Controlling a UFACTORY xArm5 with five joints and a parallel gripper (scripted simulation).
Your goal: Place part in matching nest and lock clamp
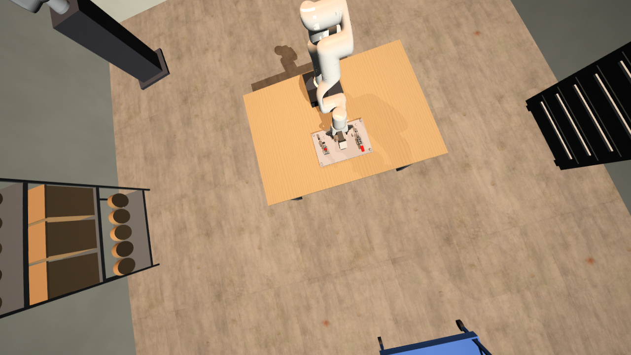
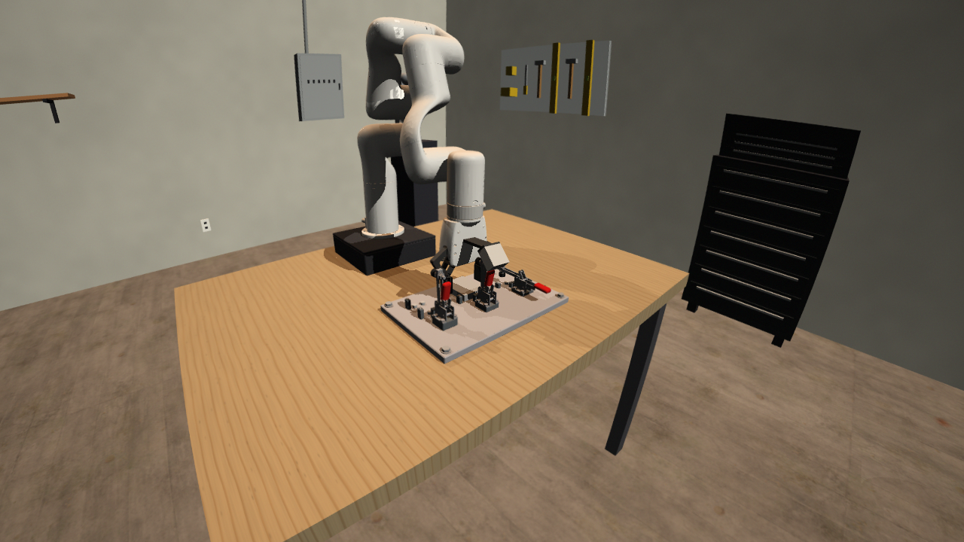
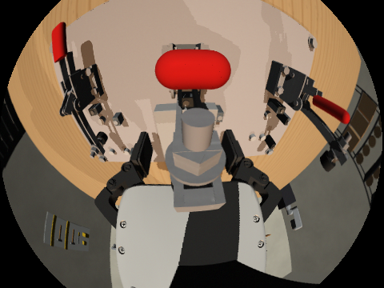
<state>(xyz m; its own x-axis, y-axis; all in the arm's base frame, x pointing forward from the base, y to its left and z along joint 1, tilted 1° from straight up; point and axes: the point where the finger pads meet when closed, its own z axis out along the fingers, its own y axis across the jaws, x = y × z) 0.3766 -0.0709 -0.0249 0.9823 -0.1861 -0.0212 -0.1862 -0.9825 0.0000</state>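
Right now the flat part is 10 mm below my hand. Also, from my hand: grey fixture plate (50 mm ahead, 40 mm below, 10 mm to the right).
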